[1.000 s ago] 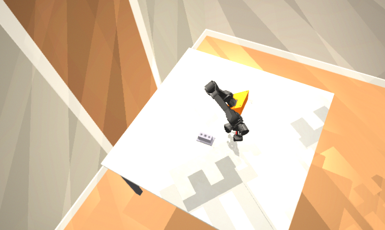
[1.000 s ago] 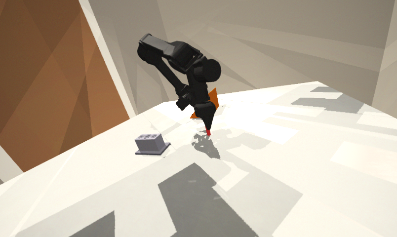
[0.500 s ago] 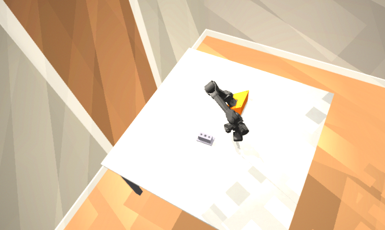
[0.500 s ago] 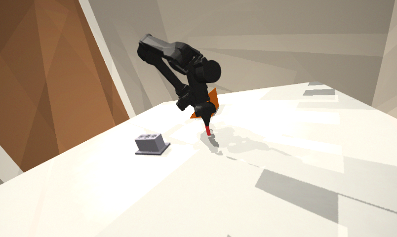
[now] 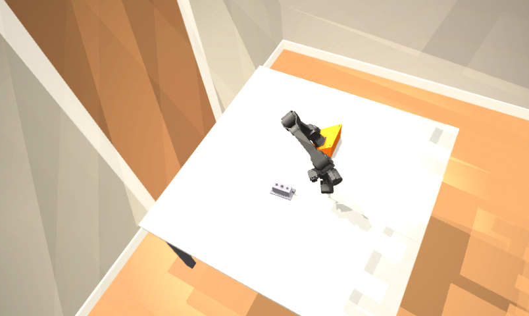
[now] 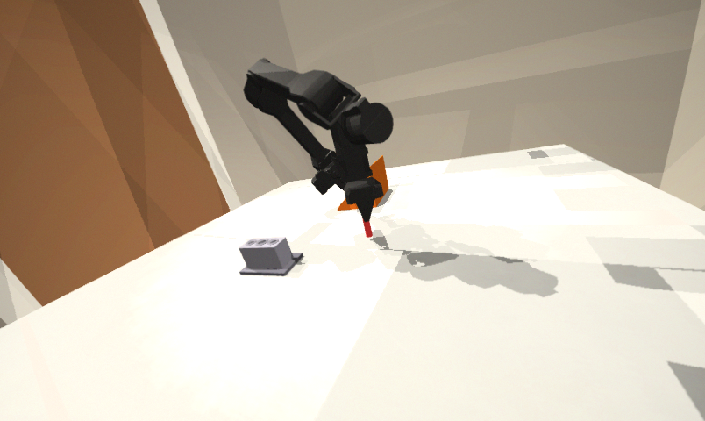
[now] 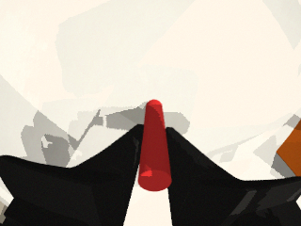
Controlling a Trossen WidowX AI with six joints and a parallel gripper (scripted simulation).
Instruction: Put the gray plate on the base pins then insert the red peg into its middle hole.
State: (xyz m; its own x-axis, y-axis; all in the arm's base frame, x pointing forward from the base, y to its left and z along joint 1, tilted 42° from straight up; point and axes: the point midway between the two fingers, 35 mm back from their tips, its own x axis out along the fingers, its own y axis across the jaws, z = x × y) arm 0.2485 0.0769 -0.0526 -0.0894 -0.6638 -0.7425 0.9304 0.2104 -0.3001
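Now: gripper tip 20 cm to the left of the gray plate and 9 cm short of it. Also, from my gripper tip: red peg (right at my gripper tip).
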